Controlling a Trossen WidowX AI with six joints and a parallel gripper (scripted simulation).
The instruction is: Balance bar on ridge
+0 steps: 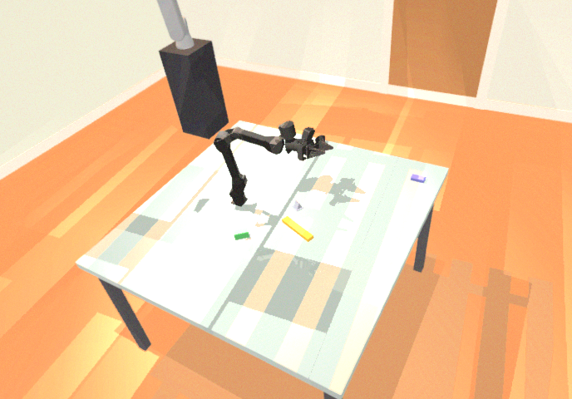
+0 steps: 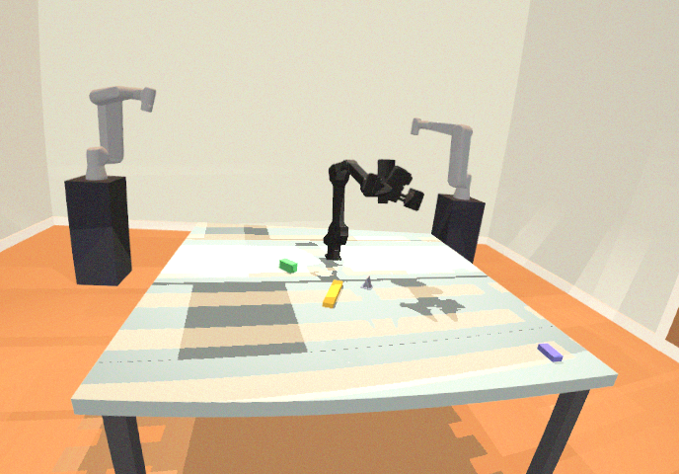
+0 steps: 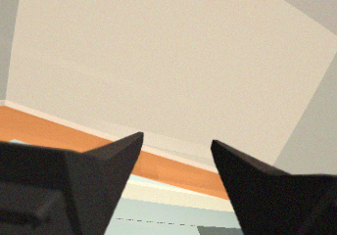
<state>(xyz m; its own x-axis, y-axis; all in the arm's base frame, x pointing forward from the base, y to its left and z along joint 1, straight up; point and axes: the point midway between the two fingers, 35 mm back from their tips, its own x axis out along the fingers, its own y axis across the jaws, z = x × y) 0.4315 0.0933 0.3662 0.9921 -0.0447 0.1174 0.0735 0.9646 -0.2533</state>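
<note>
Now: gripper tip 360 mm above the yellow bar, 150 mm to the left of it and 100 mm past it. Also, from my gripper tip: purple block: 410 mm to the left, 360 mm below, 270 mm ahead; then green block: 350 mm below, 320 mm behind, 290 mm to the right.
</note>
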